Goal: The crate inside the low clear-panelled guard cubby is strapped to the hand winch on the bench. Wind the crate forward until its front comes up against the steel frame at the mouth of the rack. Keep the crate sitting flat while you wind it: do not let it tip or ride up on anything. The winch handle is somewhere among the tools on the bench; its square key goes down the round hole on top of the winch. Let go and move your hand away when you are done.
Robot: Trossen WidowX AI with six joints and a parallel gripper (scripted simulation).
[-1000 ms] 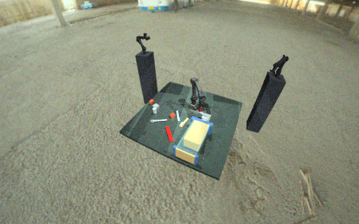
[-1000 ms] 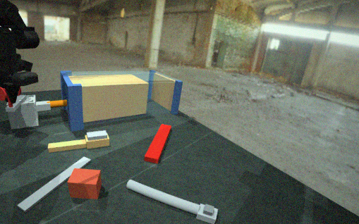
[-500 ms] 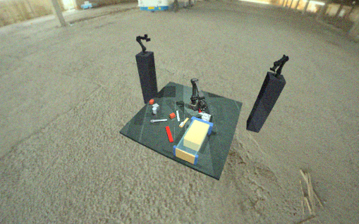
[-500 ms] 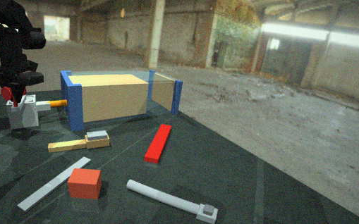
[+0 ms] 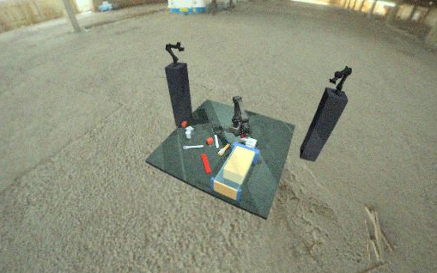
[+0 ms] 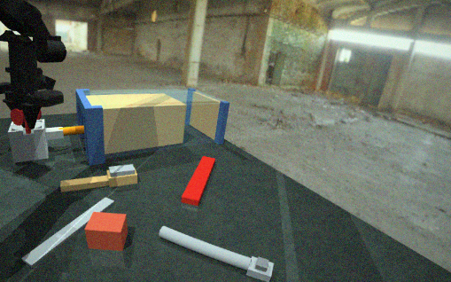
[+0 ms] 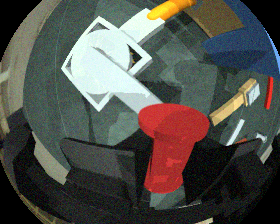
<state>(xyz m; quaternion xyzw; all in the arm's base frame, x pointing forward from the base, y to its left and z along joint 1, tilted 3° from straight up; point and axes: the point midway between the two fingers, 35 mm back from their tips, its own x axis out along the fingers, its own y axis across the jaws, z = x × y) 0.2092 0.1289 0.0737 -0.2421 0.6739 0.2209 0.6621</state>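
Now: the winch handle 4 cm to the left of my gripper tip and 1 cm below it. The rest, counted from my gripper tip: wooden-handled tool: 15 cm to the right, 14 cm ahead, 9 cm below; winch: 9 cm to the left, 8 cm below, 2 cm behind; red knob: 2 cm above.
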